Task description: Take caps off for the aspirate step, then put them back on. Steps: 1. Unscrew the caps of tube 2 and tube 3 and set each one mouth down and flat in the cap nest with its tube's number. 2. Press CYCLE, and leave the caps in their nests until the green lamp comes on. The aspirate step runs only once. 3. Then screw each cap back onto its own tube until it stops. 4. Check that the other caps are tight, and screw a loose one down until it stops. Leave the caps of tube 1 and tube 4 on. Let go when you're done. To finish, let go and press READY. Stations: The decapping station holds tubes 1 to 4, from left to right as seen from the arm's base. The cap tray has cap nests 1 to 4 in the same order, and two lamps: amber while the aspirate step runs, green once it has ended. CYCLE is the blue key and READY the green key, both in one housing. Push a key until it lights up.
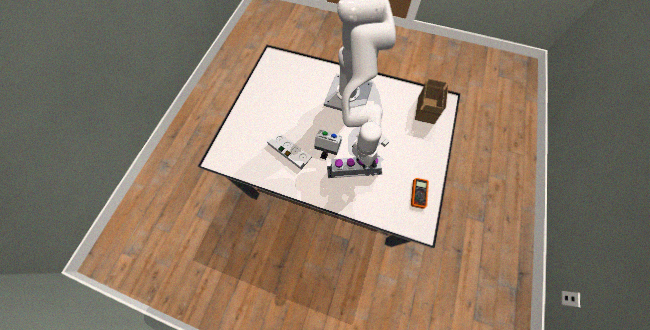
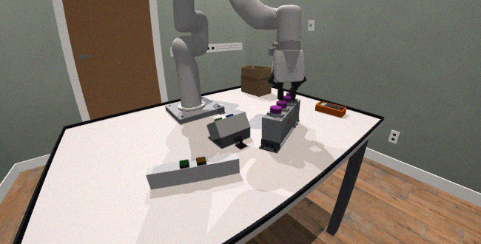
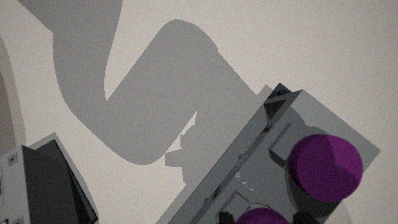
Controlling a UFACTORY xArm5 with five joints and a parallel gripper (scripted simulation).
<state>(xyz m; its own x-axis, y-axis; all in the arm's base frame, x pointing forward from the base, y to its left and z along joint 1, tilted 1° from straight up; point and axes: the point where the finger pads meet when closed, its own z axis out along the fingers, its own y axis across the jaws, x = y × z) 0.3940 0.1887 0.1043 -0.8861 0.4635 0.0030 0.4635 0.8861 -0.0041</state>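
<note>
The purple cap lies 10 mm below my hand. From my hand the other things lie so: key housing: 190 mm to the right, 80 mm below, 80 mm behind; then blue key: 170 mm to the right, 100 mm behind, 60 mm below; then grey decapping station: 130 mm below, 20 mm to the right, 10 mm ahead.
</note>
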